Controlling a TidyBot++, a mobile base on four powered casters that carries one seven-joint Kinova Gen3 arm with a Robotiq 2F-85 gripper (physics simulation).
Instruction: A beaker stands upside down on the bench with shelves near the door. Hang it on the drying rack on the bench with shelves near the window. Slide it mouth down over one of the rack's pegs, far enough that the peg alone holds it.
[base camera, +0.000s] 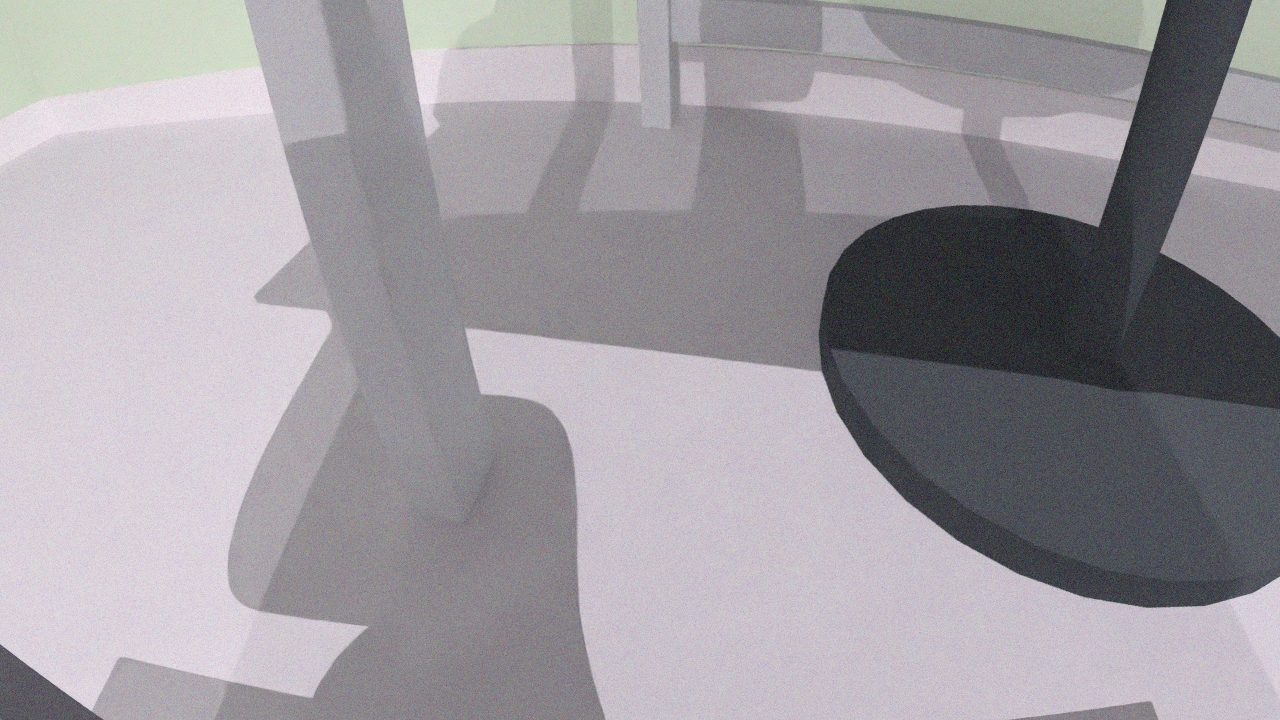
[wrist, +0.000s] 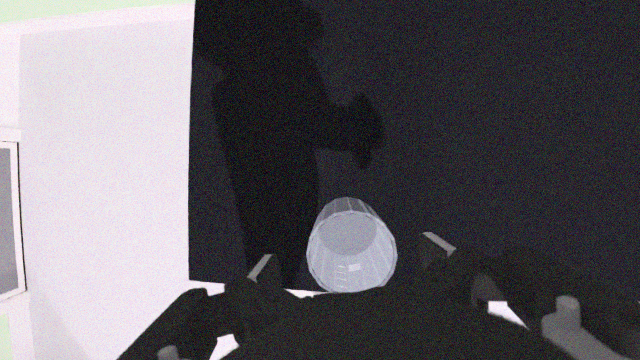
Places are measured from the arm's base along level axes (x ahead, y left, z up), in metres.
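Where they show: gripper, fingertip midpoint: (wrist: 348, 259).
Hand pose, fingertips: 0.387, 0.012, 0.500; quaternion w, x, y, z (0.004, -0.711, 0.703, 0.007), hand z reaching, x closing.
Things, the pixels of their centre, and the offset from my fingertips, as dx, dy, dz. "spot": a spot on its surface instead. Level surfaces: height alone.
- beaker, body centre: (wrist: 348, 239) -0.013, -0.002, -0.089
- dark bench top, surface height: dz -0.134
- grey bench leg, surface spot: (base camera: 384, 268) spot: -0.037, +0.124, -0.708
- dark round base, body centre: (base camera: 1083, 355) +0.115, -0.343, -0.881
The beaker (wrist: 351, 272) is clear and pale, with small white marks on its side. It stands on the dark bench top (wrist: 500, 125) near its front edge, in the lower middle of the wrist view. My gripper (wrist: 348, 259) is open. Its two fingertips show to the left and right of the beaker, with a gap on each side. How far the fingertips are above or level with the beaker is hard to tell. The beaker and gripper do not show in the base camera view. The drying rack does not show in either view.
In the base camera view, a grey bench leg (base camera: 384, 268) stands at the left. A dark round base (base camera: 1011, 465) with a dark post (base camera: 1172, 116) stands at the right. A grey panel with a pale frame (wrist: 6, 220) shows at the wrist view's left edge.
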